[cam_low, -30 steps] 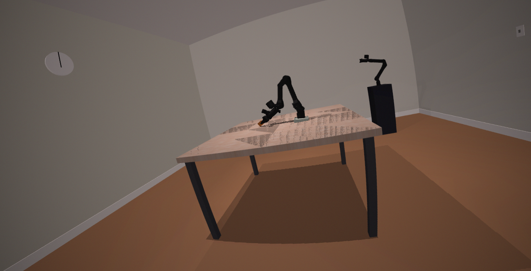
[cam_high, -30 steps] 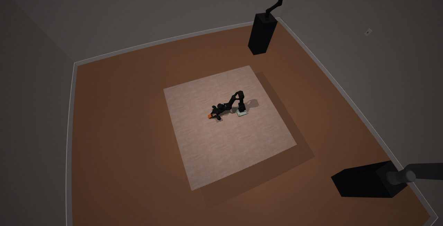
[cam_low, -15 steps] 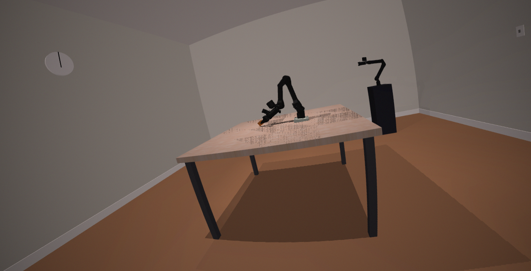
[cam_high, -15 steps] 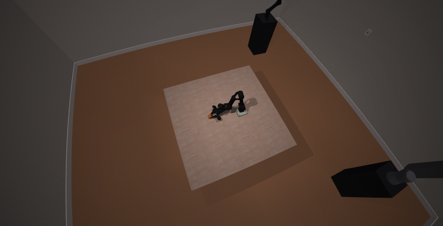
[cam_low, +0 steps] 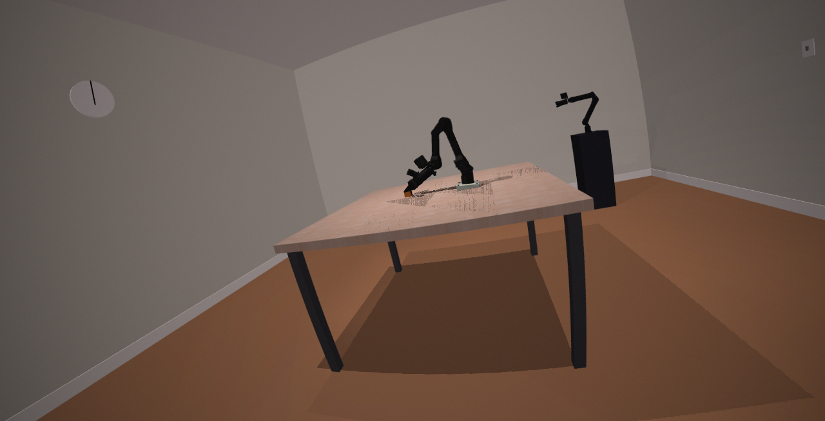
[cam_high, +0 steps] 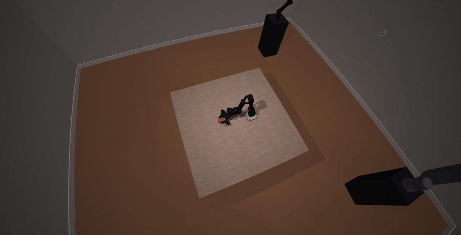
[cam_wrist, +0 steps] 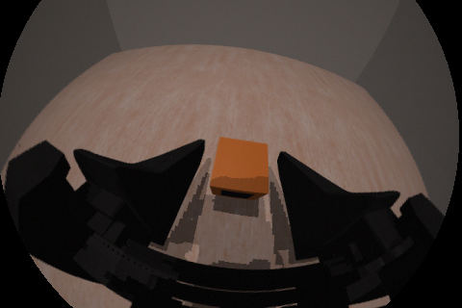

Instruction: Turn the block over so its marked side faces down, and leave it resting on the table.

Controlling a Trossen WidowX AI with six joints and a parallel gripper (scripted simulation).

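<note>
Now: the orange block 1 cm below my gripper tip and 1 cm behind it.
</note>
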